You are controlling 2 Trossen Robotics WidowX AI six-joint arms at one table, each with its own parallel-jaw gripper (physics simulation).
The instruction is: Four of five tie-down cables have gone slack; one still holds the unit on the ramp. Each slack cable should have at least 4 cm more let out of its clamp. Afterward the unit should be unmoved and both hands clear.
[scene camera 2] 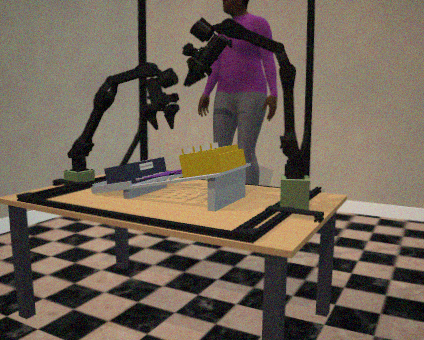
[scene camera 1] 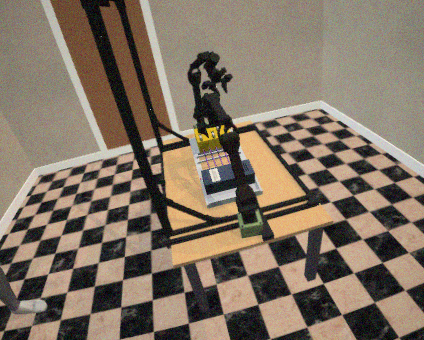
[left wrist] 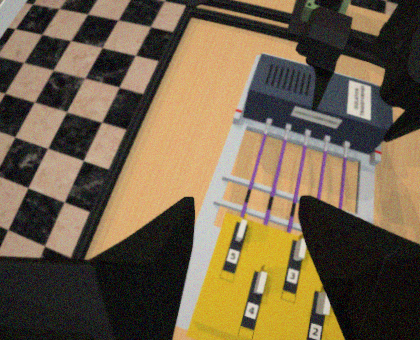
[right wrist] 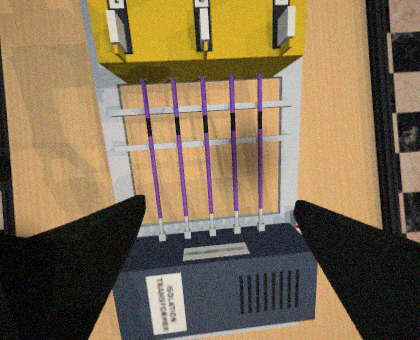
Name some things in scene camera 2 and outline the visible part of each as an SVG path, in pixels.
My left gripper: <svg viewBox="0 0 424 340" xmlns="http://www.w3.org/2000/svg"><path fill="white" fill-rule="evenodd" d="M208 46L197 49L191 43L184 45L182 54L191 56L186 61L189 72L184 81L184 86L189 87L207 77L204 73L208 76L212 73L211 65L215 60L217 61L219 55Z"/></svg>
My right gripper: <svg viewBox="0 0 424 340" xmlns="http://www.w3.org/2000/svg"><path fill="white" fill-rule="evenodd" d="M150 92L147 99L150 99L151 104L141 106L139 108L140 115L145 117L155 130L158 130L156 114L157 111L163 111L170 128L173 129L175 114L180 108L178 104L170 103L177 103L179 100L178 94L166 94L162 90Z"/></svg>
